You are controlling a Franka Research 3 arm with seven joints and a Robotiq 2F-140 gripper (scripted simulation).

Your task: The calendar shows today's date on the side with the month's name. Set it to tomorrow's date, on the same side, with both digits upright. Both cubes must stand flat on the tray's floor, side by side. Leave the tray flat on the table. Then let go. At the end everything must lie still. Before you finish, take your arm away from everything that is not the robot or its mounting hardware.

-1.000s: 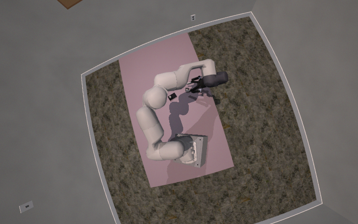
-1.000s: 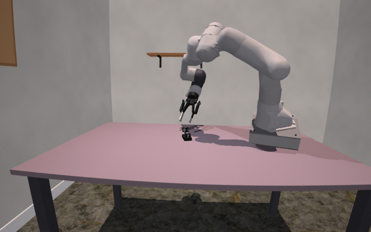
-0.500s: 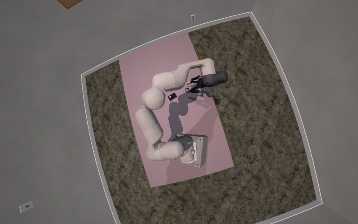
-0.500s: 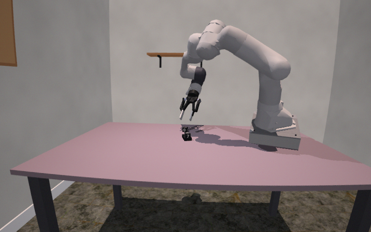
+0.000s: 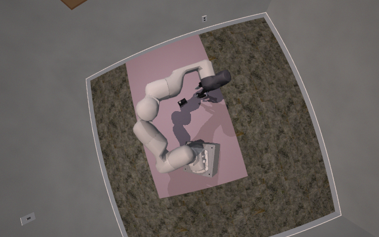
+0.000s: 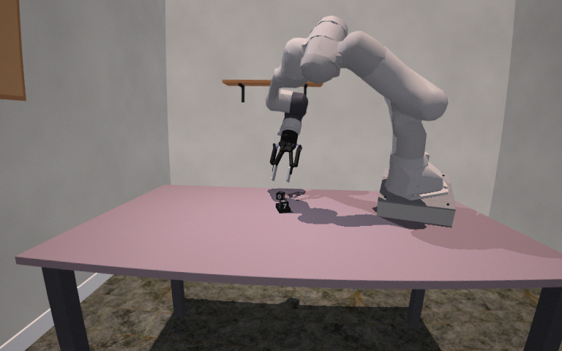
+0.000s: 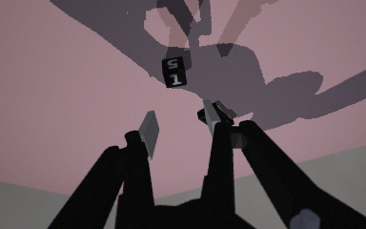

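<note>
Right now the black digit cube is 10 cm below my hand. The rest, counted from my hand: black calendar tray: 16 cm to the left, 10 cm below, 3 cm behind.
</note>
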